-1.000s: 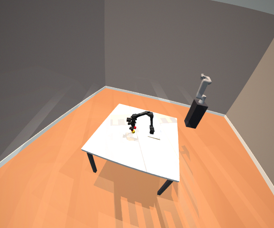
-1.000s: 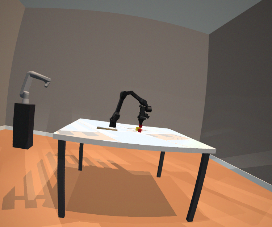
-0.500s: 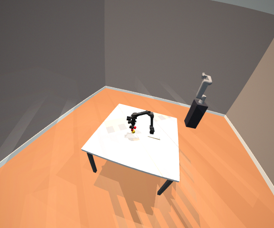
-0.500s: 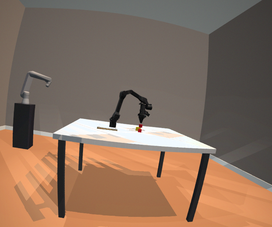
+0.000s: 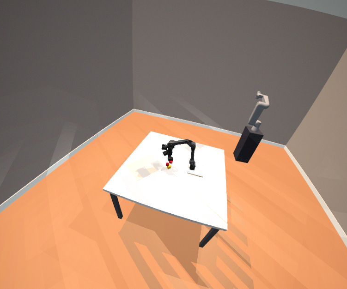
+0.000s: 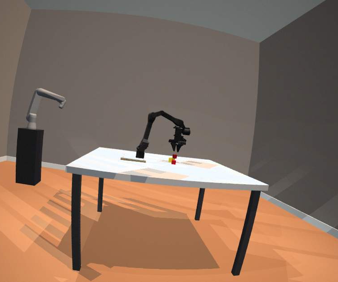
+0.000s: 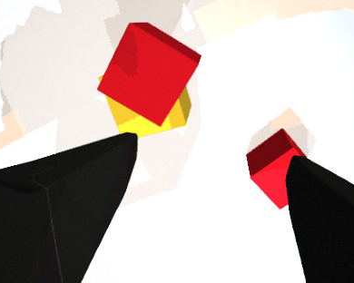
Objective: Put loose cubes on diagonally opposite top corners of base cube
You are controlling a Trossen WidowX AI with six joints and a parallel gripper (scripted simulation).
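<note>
Right now the red cube is 3 cm behind my gripper tip, 6 cm to the right of it and 9 cm below it. Round my gripper tip: yellow base cube 2 cm behind, 4 cm to the left, 8 cm below.
</note>
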